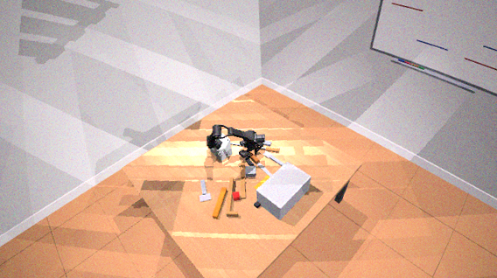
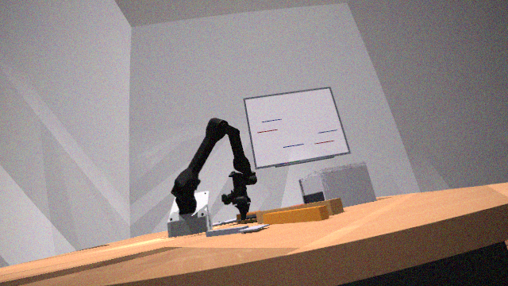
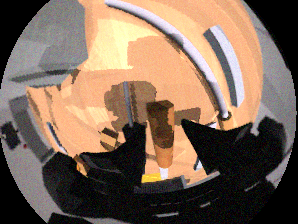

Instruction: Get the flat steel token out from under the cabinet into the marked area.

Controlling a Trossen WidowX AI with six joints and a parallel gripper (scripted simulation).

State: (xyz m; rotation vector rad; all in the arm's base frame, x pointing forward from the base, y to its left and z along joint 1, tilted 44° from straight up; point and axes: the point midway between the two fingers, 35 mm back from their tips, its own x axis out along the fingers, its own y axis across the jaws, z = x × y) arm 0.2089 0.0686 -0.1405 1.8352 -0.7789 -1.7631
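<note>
Now: gripper tip 10 cm short of the grey block, 11 cm to the left of it and 1 cm below it. From my gripper tip the other things lie so: thin wooden stick (11 cm ahead, 19 cm to the right); red block (20 cm ahead, 31 cm to the right, 1 cm above); grey bar (7 cm behind, 15 cm to the left).
</note>
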